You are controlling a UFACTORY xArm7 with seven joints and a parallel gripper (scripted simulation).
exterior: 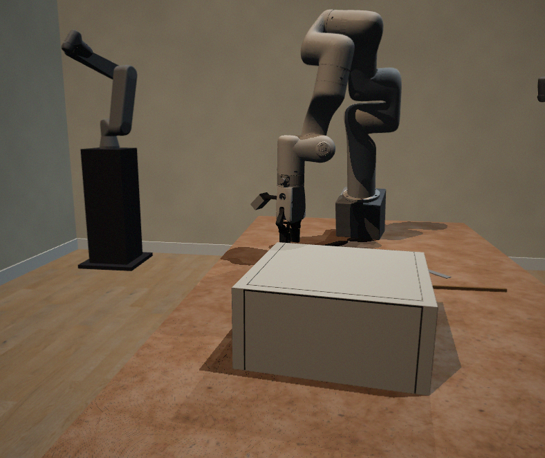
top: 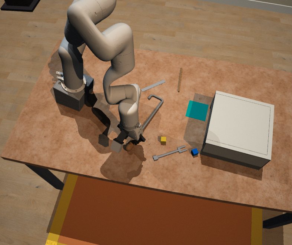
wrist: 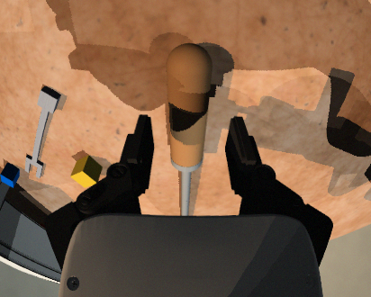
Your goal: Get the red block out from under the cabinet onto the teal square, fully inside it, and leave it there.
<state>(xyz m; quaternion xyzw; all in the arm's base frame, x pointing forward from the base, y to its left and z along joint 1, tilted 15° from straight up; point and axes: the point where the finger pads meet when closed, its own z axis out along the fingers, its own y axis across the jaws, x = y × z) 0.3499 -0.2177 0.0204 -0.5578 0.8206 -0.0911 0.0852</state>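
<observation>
Right now the grey hook tool is 2 cm ahead of my hand, 14 cm to the left of it and 5 cm below it. Round my hand: grey forked tool 19 cm ahead, 2 cm to the right, 6 cm below; then blue cube 31 cm ahead, 5 cm below; then yellow cube 15 cm ahead, 4 cm to the left, 5 cm below.
</observation>
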